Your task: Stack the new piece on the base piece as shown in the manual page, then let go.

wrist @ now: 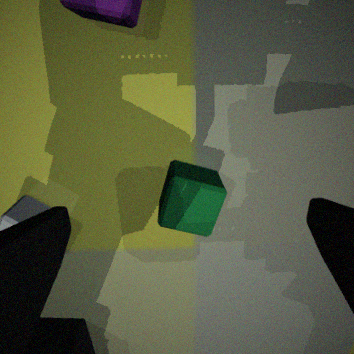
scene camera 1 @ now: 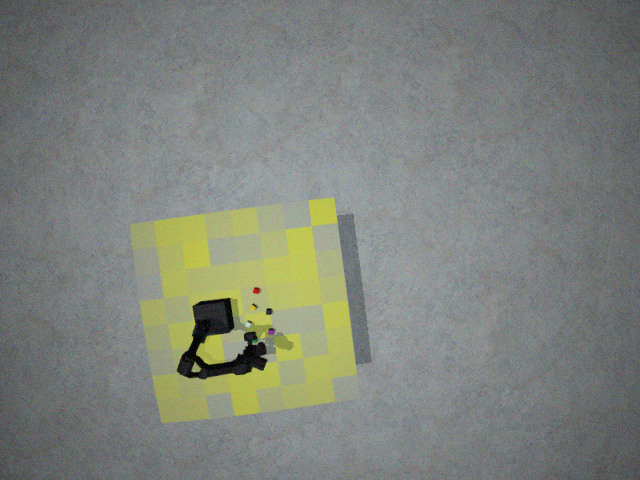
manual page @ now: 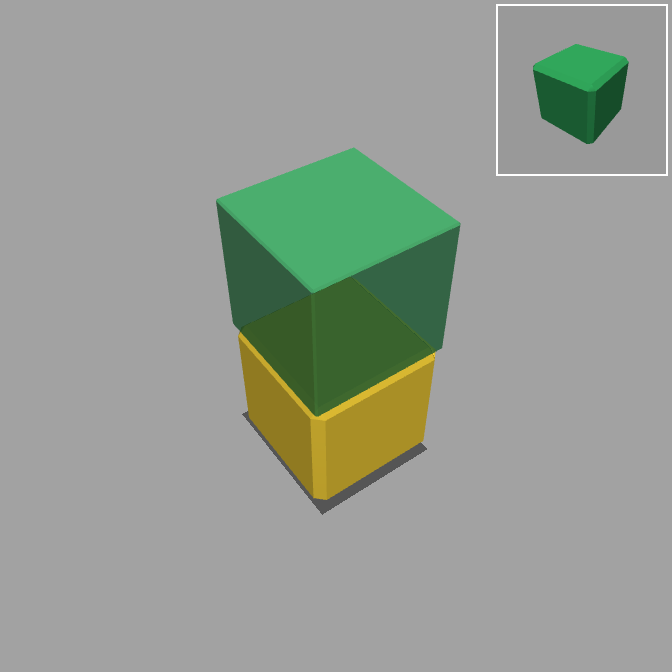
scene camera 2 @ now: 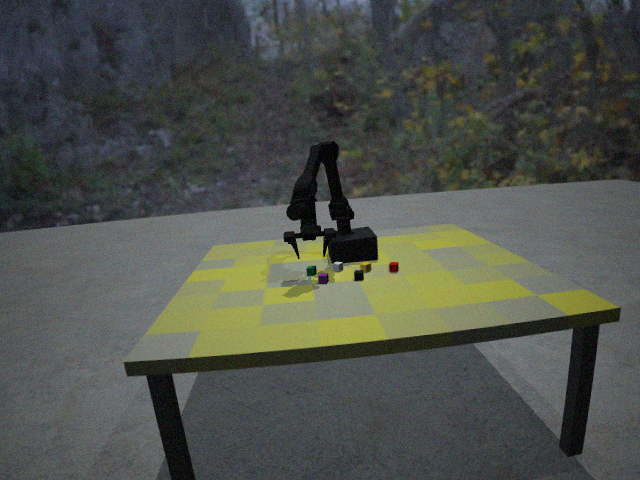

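Seen in the pictures: gripper, fingertip midpoint: [wrist: 189, 214] [scene camera 1: 255, 342] [scene camera 2: 311, 257]; arm's base at its link origin: [scene camera 1: 205, 324] [scene camera 2: 344, 232].
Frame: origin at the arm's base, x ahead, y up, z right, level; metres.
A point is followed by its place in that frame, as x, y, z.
Note:
Six small cubes lie apart on the table. A green cube [scene camera 1: 254, 341] {0.213, -0.066, 0.209} [scene camera 2: 311, 270] {0.227, -0.076, 0.207} [wrist: 193, 202] {0.215, -0.066, 0.205} is below my gripper [scene camera 2: 311, 257] {0.231, -0.027, 0.203} [wrist: 189, 214] {0.231, -0.027, 0.203}, which is open and empty, with its fingertips above the cube on either side. A purple cube [scene camera 1: 271, 331] {0.332, -0.066, 0.183} [scene camera 2: 323, 278] {0.342, -0.076, 0.192} [wrist: 105, 10] {0.311, -0.067, 0.187} is near the green one. A white cube [scene camera 1: 248, 324] {0.214, -0.066, 0.098} [scene camera 2: 338, 266] {0.228, -0.075, 0.102} [wrist: 22, 211] {0.226, -0.078, 0.105} is partly hidden by the left finger in the wrist view. A black cube [scene camera 1: 269, 311] {0.361, -0.066, 0.063} [scene camera 2: 358, 275] {0.368, -0.077, 0.073}, a yellow-orange cube [scene camera 1: 253, 306] {0.279, -0.066, 0.003} [scene camera 2: 365, 267] {0.288, -0.077, 0.017} and a red cube [scene camera 1: 256, 290] {0.328, -0.066, -0.083} [scene camera 2: 393, 267] {0.337, -0.078, -0.073} are farther off. Which are the base and new pieces cannot be told.
The table [scene camera 1: 232, 279] {0.201, -0.097, -0.190} [scene camera 2: 413, 320] {0.759, -0.096, 0.058} has a yellow and grey patchwork top. The arm's black base box [scene camera 1: 212, 316] {0.056, 0.000, -0.029} [scene camera 2: 353, 244] {0.131, -0.023, 0.007} stands on it near the white cube. The arm's shadow falls around the green and purple cubes.

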